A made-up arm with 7 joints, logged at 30 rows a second.
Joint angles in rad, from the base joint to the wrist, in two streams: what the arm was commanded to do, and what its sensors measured. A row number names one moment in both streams.
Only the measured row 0 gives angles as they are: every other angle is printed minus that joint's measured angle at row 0.
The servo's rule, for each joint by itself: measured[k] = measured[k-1] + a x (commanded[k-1-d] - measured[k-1]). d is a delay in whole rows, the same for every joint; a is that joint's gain. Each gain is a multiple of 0.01, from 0.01 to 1. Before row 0 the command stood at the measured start. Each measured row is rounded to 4 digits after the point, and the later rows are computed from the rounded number. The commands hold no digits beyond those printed.
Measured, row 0: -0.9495 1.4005 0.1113 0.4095 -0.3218 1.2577 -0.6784
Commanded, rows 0 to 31: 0.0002 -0.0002 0.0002 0.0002 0.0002 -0.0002 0.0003; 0.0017 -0.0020 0.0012 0.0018 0.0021 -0.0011 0.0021; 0.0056 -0.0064 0.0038 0.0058 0.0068 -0.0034 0.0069; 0.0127 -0.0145 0.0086 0.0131 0.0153 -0.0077 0.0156; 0.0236 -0.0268 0.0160 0.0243 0.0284 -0.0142 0.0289; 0.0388 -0.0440 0.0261 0.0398 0.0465 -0.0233 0.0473; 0.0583 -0.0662 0.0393 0.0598 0.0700 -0.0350 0.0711; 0.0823 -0.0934 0.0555 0.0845 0.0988 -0.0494 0.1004; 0.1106 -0.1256 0.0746 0.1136 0.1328 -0.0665 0.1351; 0.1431 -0.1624 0.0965 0.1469 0.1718 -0.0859 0.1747; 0.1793 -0.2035 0.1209 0.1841 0.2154 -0.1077 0.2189; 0.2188 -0.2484 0.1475 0.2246 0.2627 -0.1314 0.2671; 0.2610 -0.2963 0.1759 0.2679 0.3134 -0.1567 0.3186; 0.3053 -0.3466 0.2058 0.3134 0.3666 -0.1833 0.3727; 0.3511 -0.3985 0.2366 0.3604 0.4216 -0.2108 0.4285; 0.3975 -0.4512 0.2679 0.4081 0.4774 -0.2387 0.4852; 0.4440 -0.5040 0.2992 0.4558 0.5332 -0.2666 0.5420; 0.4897 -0.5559 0.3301 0.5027 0.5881 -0.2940 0.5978; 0.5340 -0.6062 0.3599 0.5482 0.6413 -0.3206 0.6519; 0.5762 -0.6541 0.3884 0.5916 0.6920 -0.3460 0.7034; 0.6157 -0.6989 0.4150 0.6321 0.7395 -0.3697 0.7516; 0.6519 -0.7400 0.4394 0.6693 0.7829 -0.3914 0.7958; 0.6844 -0.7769 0.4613 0.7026 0.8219 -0.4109 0.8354; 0.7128 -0.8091 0.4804 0.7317 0.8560 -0.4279 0.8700; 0.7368 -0.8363 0.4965 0.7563 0.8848 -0.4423 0.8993; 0.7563 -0.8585 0.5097 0.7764 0.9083 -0.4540 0.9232; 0.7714 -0.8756 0.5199 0.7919 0.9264 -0.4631 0.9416; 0.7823 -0.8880 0.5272 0.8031 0.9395 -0.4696 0.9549; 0.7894 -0.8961 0.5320 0.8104 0.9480 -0.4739 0.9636; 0.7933 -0.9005 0.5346 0.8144 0.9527 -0.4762 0.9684; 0.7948 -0.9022 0.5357 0.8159 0.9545 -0.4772 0.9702; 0.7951 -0.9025 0.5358 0.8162 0.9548 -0.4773 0.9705
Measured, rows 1 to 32: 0.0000 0.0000 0.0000 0.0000 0.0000 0.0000 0.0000; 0.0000 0.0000 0.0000 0.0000 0.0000 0.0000 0.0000; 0.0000 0.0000 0.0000 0.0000 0.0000 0.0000 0.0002; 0.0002 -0.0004 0.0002 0.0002 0.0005 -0.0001 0.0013; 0.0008 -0.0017 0.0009 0.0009 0.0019 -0.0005 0.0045; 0.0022 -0.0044 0.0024 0.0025 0.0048 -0.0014 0.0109; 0.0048 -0.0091 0.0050 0.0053 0.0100 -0.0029 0.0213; 0.0089 -0.0164 0.0090 0.0098 0.0180 -0.0053 0.0364; 0.0148 -0.0269 0.0148 0.0163 0.0294 -0.0089 0.0565; 0.0229 -0.0409 0.0225 0.0252 0.0447 -0.0138 0.0820; 0.0334 -0.0587 0.0324 0.0367 0.0641 -0.0201 0.1128; 0.0466 -0.0805 0.0446 0.0510 0.0878 -0.0280 0.1487; 0.0625 -0.1063 0.0591 0.0683 0.1159 -0.0376 0.1894; 0.0813 -0.1361 0.0759 0.0886 0.1482 -0.0489 0.2345; 0.1029 -0.1697 0.0949 0.1119 0.1845 -0.0618 0.2833; 0.1272 -0.2068 0.1160 0.1381 0.2246 -0.0764 0.3352; 0.1541 -0.2471 0.1389 0.1670 0.2679 -0.0925 0.3893; 0.1833 -0.2900 0.1634 0.1983 0.3140 -0.1100 0.4449; 0.2146 -0.3349 0.1892 0.2318 0.3622 -0.1288 0.5012; 0.2476 -0.3813 0.2160 0.2670 0.4119 -0.1486 0.5572; 0.2820 -0.4285 0.2433 0.3036 0.4624 -0.1692 0.6121; 0.3173 -0.4759 0.2709 0.3410 0.5129 -0.1904 0.6651; 0.3531 -0.5227 0.2983 0.3788 0.5628 -0.2119 0.7153; 0.3890 -0.5683 0.3251 0.4166 0.6112 -0.2334 0.7620; 0.4244 -0.6121 0.3510 0.4538 0.6576 -0.2547 0.8046; 0.4590 -0.6535 0.3756 0.4899 0.7012 -0.2755 0.8425; 0.4923 -0.6919 0.3986 0.5245 0.7416 -0.2955 0.8754; 0.5240 -0.7269 0.4197 0.5572 0.7783 -0.3145 0.9031; 0.5537 -0.7581 0.4387 0.5877 0.8109 -0.3323 0.9254; 0.5811 -0.7854 0.4555 0.6157 0.8392 -0.3488 0.9425; 0.6061 -0.8086 0.4700 0.6410 0.8631 -0.3638 0.9547; 0.6286 -0.8279 0.4823 0.6635 0.8828 -0.3773 0.9626
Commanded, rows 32 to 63: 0.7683 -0.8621 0.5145 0.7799 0.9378 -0.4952 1.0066; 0.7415 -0.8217 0.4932 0.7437 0.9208 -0.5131 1.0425; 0.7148 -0.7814 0.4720 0.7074 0.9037 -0.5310 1.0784; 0.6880 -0.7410 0.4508 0.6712 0.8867 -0.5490 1.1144; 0.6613 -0.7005 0.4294 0.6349 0.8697 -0.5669 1.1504; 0.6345 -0.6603 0.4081 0.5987 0.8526 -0.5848 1.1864; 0.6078 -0.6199 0.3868 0.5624 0.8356 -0.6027 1.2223; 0.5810 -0.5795 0.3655 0.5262 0.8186 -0.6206 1.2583; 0.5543 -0.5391 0.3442 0.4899 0.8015 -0.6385 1.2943; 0.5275 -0.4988 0.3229 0.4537 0.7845 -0.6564 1.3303; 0.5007 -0.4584 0.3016 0.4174 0.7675 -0.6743 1.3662; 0.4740 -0.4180 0.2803 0.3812 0.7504 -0.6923 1.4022; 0.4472 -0.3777 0.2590 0.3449 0.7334 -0.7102 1.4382; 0.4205 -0.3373 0.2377 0.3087 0.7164 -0.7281 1.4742; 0.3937 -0.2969 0.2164 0.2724 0.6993 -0.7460 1.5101; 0.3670 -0.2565 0.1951 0.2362 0.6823 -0.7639 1.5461; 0.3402 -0.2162 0.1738 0.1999 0.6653 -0.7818 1.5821; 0.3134 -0.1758 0.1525 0.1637 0.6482 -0.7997 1.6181; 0.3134 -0.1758 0.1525 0.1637 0.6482 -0.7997 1.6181; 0.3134 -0.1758 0.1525 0.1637 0.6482 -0.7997 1.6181; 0.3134 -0.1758 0.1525 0.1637 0.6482 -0.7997 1.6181; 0.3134 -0.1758 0.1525 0.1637 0.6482 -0.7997 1.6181; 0.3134 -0.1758 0.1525 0.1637 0.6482 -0.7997 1.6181; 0.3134 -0.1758 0.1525 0.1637 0.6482 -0.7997 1.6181; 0.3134 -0.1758 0.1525 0.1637 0.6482 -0.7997 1.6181; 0.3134 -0.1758 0.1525 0.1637 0.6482 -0.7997 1.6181; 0.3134 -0.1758 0.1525 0.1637 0.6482 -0.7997 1.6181; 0.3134 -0.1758 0.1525 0.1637 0.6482 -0.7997 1.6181; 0.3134 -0.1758 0.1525 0.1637 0.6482 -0.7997 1.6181; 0.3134 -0.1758 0.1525 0.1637 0.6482 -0.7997 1.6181; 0.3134 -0.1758 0.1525 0.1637 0.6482 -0.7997 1.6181; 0.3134 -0.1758 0.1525 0.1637 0.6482 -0.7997 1.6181
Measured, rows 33 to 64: 0.6485 -0.8435 0.4924 0.6833 0.8986 -0.3893 0.9670; 0.6661 -0.8559 0.5006 0.7006 0.9110 -0.3999 0.9690; 0.6784 -0.8572 0.5032 0.7109 0.9169 -0.4113 0.9908; 0.6860 -0.8497 0.5013 0.7152 0.9178 -0.4235 1.0208; 0.6895 -0.8354 0.4957 0.7142 0.9147 -0.4364 1.0542; 0.6893 -0.8156 0.4872 0.7086 0.9085 -0.4499 1.0891; 0.6859 -0.7914 0.4762 0.6990 0.9000 -0.4639 1.1247; 0.6797 -0.7639 0.4633 0.6860 0.8896 -0.4784 1.1605; 0.6711 -0.7337 0.4488 0.6699 0.8777 -0.4933 1.1963; 0.6603 -0.7013 0.4330 0.6512 0.8647 -0.5086 1.2323; 0.6476 -0.6672 0.4161 0.6302 0.8508 -0.5242 1.2683; 0.6332 -0.6318 0.3984 0.6073 0.8362 -0.5401 1.3043; 0.6173 -0.5954 0.3800 0.5826 0.8211 -0.5562 1.3402; 0.6001 -0.5581 0.3611 0.5564 0.8055 -0.5725 1.3762; 0.5818 -0.5202 0.3417 0.5289 0.7896 -0.5890 1.4122; 0.5624 -0.4818 0.3219 0.5003 0.7735 -0.6057 1.4482; 0.5422 -0.4430 0.3019 0.4707 0.7572 -0.6225 1.4841; 0.5212 -0.4038 0.2816 0.4402 0.7407 -0.6395 1.5201; 0.4995 -0.3644 0.2611 0.4090 0.7241 -0.6566 1.5561; 0.4772 -0.3248 0.2405 0.3771 0.7074 -0.6738 1.5921; 0.4575 -0.2935 0.2238 0.3494 0.6944 -0.6889 1.6072; 0.4402 -0.2688 0.2103 0.3253 0.6842 -0.7022 1.6135; 0.4250 -0.2493 0.1993 0.3043 0.6763 -0.7139 1.6162; 0.4116 -0.2339 0.1904 0.2860 0.6701 -0.7242 1.6173; 0.3998 -0.2217 0.1832 0.2701 0.6653 -0.7333 1.6178; 0.3894 -0.2121 0.1774 0.2563 0.6615 -0.7413 1.6180; 0.3803 -0.2045 0.1727 0.2443 0.6586 -0.7483 1.6181; 0.3723 -0.1985 0.1689 0.2338 0.6563 -0.7545 1.6181; 0.3652 -0.1937 0.1658 0.2247 0.6545 -0.7599 1.6181; 0.3590 -0.1899 0.1633 0.2168 0.6531 -0.7647 1.6181; 0.3535 -0.1869 0.1612 0.2099 0.6520 -0.7689 1.6181; 0.3487 -0.1846 0.1595 0.2039 0.6512 -0.7726 1.6181
